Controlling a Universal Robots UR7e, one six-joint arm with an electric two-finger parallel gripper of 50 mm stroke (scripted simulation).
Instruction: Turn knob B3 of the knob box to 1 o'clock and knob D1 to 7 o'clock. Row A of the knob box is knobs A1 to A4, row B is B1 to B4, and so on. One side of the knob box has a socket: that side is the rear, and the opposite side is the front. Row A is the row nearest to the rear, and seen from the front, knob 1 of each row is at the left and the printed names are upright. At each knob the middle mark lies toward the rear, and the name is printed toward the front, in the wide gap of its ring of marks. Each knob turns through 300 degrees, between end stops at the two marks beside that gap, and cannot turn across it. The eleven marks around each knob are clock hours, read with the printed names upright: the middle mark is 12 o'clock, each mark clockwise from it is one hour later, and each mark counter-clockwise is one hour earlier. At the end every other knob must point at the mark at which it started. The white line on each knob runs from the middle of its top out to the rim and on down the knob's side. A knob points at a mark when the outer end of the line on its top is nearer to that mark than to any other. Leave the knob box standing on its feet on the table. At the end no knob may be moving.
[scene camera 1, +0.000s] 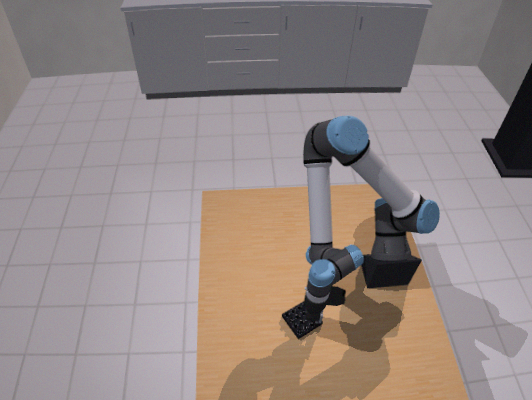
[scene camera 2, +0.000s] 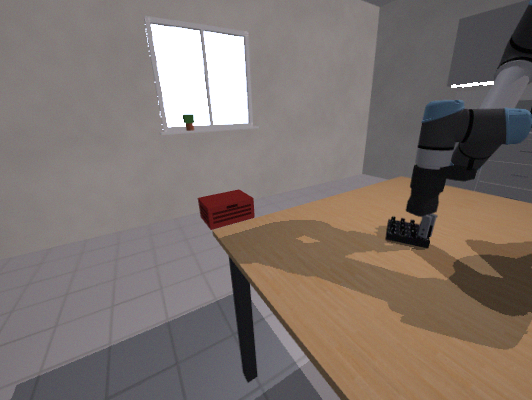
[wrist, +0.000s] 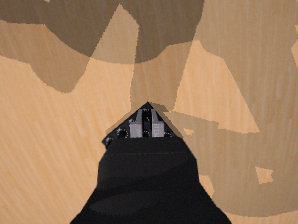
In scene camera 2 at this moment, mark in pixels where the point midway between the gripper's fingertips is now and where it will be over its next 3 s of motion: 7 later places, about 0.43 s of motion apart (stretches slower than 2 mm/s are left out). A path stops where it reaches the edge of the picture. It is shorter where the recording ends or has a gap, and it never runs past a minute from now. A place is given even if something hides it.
My gripper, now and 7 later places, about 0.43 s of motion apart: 424, 236; 424, 234; 426, 226; 427, 223; 428, 223; 430, 223; 430, 221; 430, 220
